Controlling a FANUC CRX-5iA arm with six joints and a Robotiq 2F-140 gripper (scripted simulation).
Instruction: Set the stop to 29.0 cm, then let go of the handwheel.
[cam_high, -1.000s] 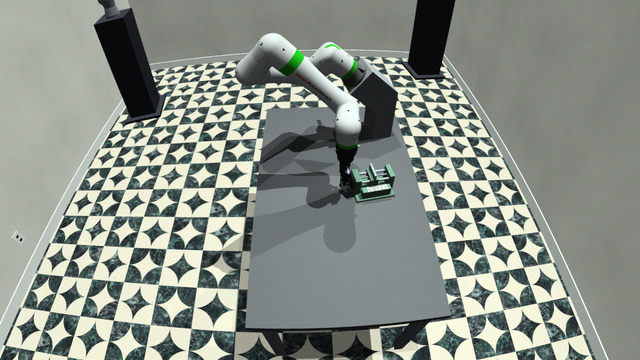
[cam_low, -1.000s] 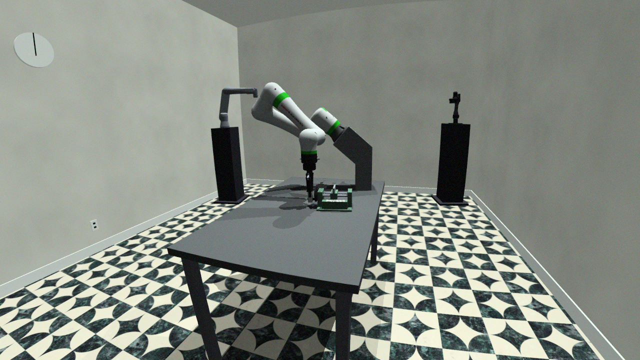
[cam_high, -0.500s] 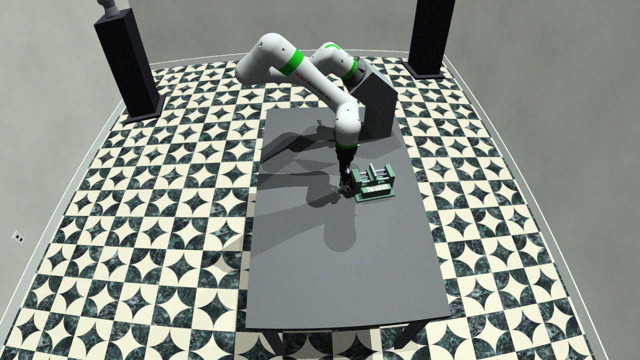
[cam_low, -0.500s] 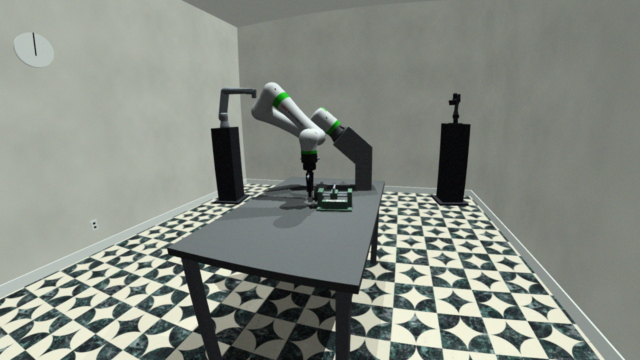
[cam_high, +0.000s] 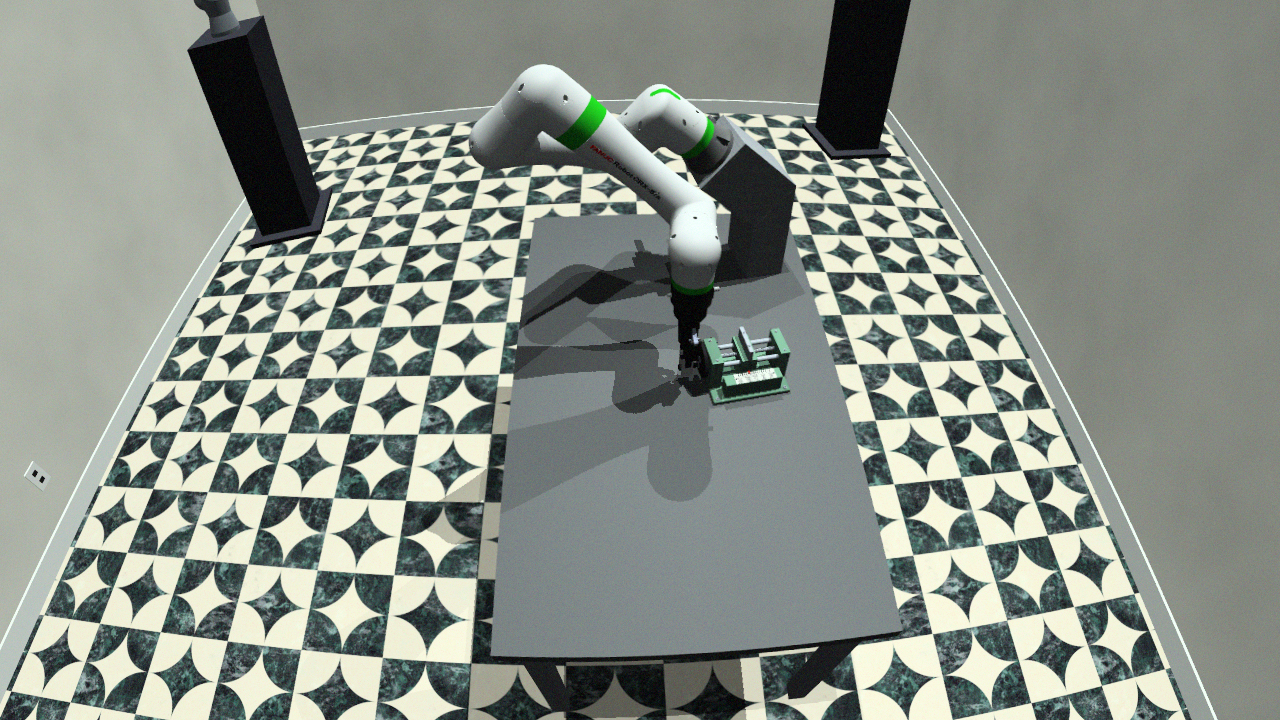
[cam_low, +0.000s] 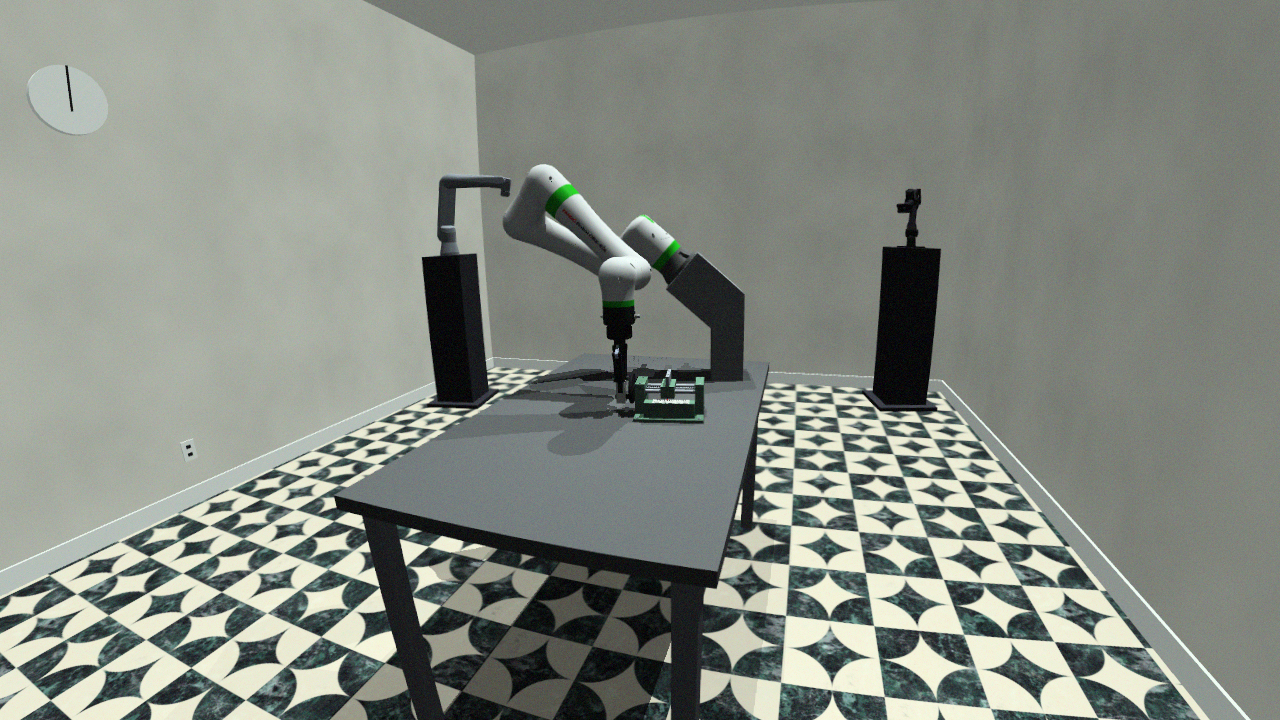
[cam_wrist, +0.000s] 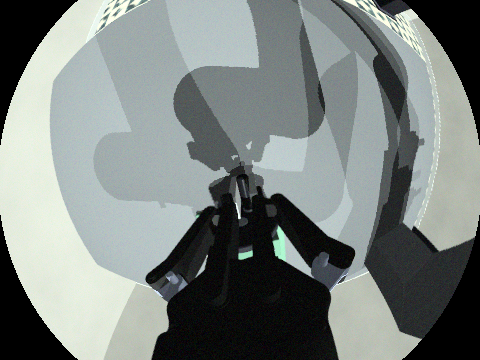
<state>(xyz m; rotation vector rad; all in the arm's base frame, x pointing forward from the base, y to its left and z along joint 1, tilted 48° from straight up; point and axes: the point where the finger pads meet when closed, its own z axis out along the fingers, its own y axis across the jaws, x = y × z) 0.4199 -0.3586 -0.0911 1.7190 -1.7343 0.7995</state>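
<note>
Now: the green stop fixture 30 mm ahead of my hand, 140 mm to the left of it and 30 mm above it. Round my hand: black handwheel 20 mm to the left, 10 mm below.
</note>
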